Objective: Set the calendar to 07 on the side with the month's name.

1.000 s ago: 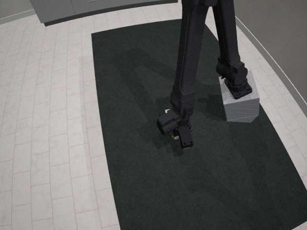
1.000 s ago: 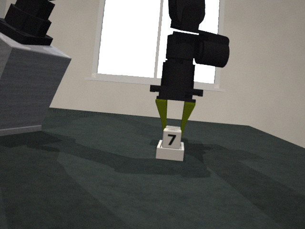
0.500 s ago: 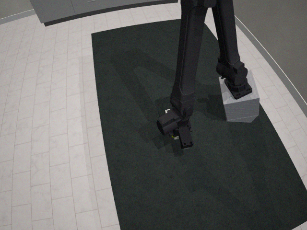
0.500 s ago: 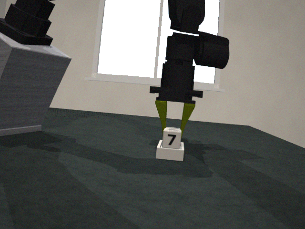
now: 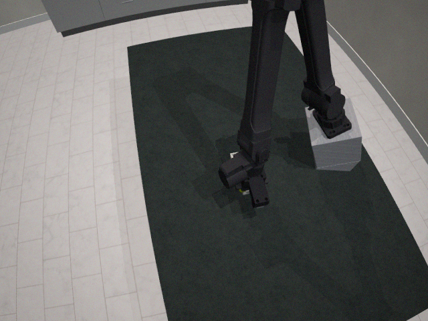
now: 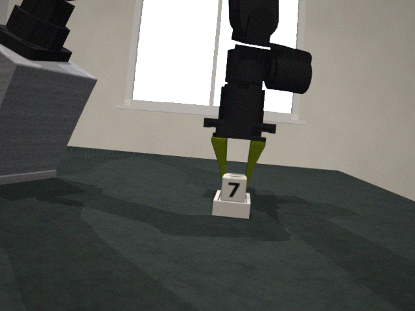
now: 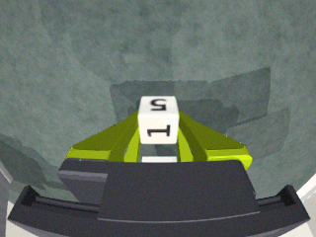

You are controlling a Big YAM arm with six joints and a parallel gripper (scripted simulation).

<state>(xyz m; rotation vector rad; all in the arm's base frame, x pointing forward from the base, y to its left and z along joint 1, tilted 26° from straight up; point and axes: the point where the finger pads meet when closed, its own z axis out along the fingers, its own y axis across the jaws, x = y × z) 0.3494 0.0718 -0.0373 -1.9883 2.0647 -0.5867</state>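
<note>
The small white tray lies 11 cm to the right of my hand, 1 cm below it and 1 cm behind it.
</note>
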